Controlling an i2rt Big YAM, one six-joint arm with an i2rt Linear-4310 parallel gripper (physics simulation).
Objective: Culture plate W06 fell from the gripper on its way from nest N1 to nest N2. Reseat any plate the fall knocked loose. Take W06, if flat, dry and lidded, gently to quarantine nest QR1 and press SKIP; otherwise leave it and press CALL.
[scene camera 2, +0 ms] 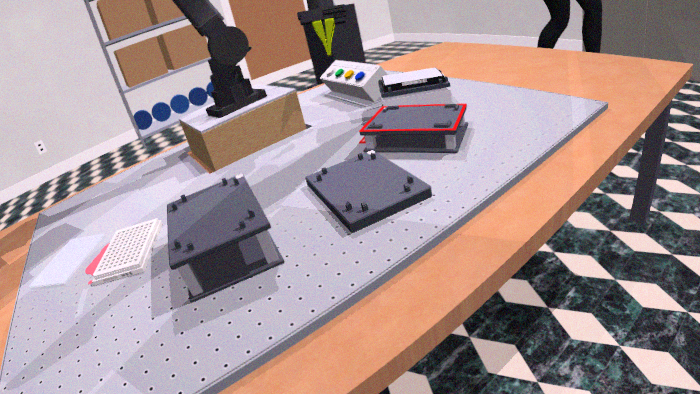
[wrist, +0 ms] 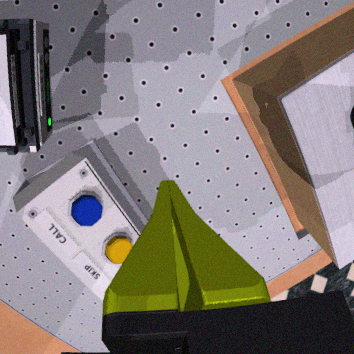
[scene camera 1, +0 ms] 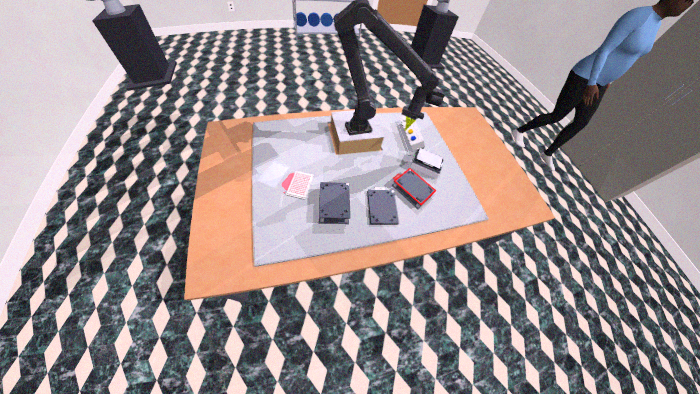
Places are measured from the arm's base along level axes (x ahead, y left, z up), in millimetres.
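Pixels of known places: gripper, between the fingertips: (scene camera 2: pixel 329 55) (wrist: pixel 166 188) (scene camera 1: pixel 405 130); arm's base, origin of its link: (scene camera 2: pixel 237 105) (scene camera 1: pixel 358 128).
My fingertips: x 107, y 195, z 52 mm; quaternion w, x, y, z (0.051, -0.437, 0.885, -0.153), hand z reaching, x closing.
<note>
Ahead of a thing's pixels: the offset from my fingertips to its top centre.
My gripper (scene camera 1: pixel 407 128) (scene camera 2: pixel 328 53) (wrist: pixel 166 188) is shut and empty, above the white button box {dx -80, dy +117, dz -55 mm} (scene camera 1: pixel 418 145) (scene camera 2: pixel 371 85) (wrist: pixel 57 199). The blue CALL button {dx -10, dy +82, dz -64 mm} (scene camera 1: pixel 413 138) (scene camera 2: pixel 360 75) (wrist: pixel 86 210) shows beside the yellow SKIP button {dx -59, dy +91, dz -64 mm} (scene camera 1: pixel 410 131) (scene camera 2: pixel 349 74) (wrist: pixel 119 250), partly covered by my fingers in the wrist view. A white welled plate {dx +106, dy -529, dz -124 mm} (scene camera 1: pixel 300 184) (scene camera 2: pixel 127 248) lies flat and lidless on the board, beside a pink spill {dx +86, dy -587, dz -138 mm} (scene camera 1: pixel 287 183) (scene camera 2: pixel 96 261). A clear lid-like sheet {dx +20, dy -631, dz -131 mm} (scene camera 1: pixel 272 175) (scene camera 2: pixel 67 261) lies left of it. The red-edged nest {dx +252, dy -34, dz -93 mm} (scene camera 1: pixel 414 186) (scene camera 2: pixel 412 118) holds no plate.
A tall dark nest {dx +243, dy -412, dz -70 mm} (scene camera 1: pixel 334 200) (scene camera 2: pixel 215 220) and a low dark nest {dx +301, dy -211, dz -113 mm} (scene camera 1: pixel 382 206) (scene camera 2: pixel 367 189) stand empty on top. A dark device {dx +135, dy +99, dz -69 mm} (scene camera 1: pixel 429 161) (scene camera 2: pixel 415 81) (wrist: pixel 27 90) bears a white plate. The arm's wooden base block (scene camera 1: pixel 360 145) (scene camera 2: pixel 255 130) stands behind. A person (scene camera 1: pixel 617 50) is at the right.
</note>
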